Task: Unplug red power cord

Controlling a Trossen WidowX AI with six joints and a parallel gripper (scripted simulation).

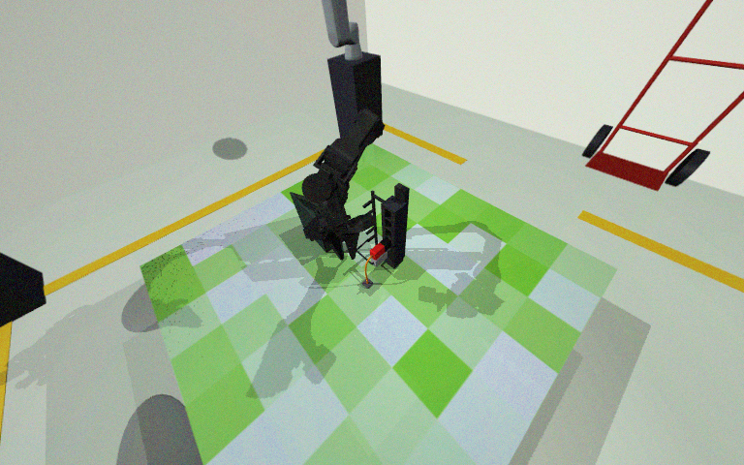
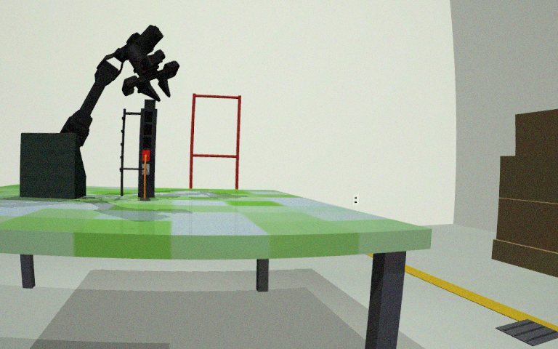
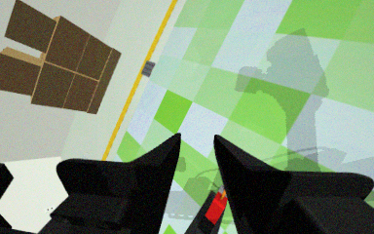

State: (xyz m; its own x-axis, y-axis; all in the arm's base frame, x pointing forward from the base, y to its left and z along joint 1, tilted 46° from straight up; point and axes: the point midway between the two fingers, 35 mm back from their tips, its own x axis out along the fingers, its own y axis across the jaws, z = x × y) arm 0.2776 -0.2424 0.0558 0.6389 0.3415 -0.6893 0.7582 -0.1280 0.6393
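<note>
The red plug lies 170 mm to the left of my gripper tip, 150 mm below it and 50 mm behind it.
</note>
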